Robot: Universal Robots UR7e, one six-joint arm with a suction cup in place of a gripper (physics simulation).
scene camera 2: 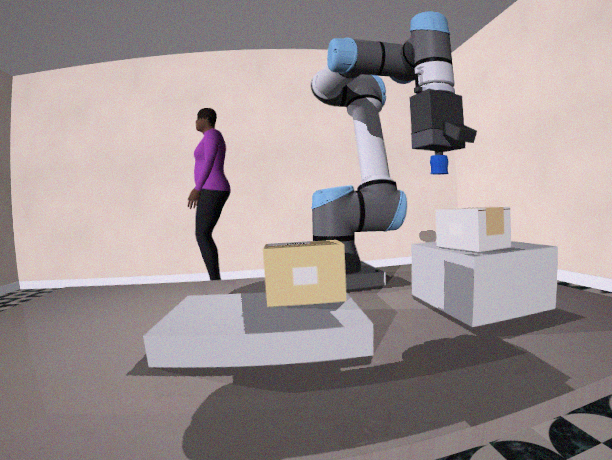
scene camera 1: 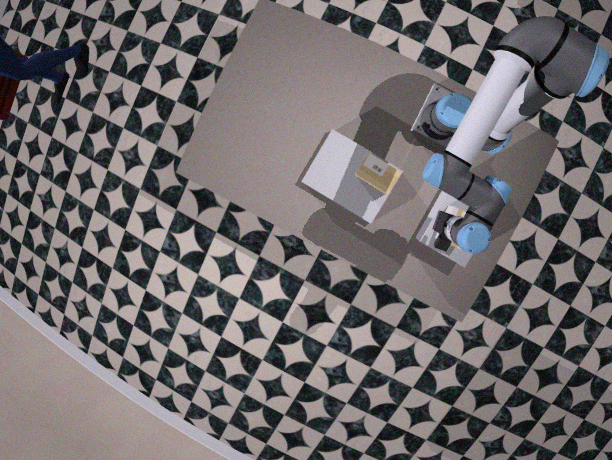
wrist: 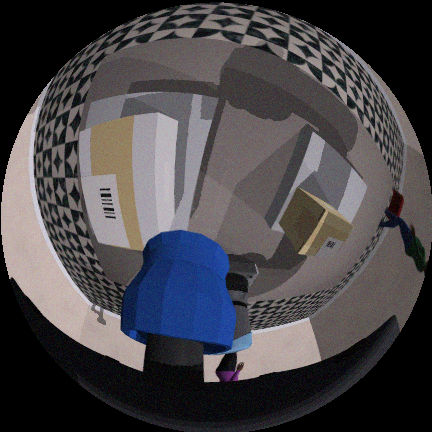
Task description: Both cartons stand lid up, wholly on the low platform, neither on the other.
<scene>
low white platform: scene camera 2; scene camera 1 333, 172; wrist
taller block: scene camera 2 477, 288; scene camera 1; wrist
same spot on low white platform: point(wrist: 314, 166) = point(scene camera 2: 337, 312)
same spot on taller block: point(scene camera 1: 426, 235) = point(wrist: 205, 118)
</scene>
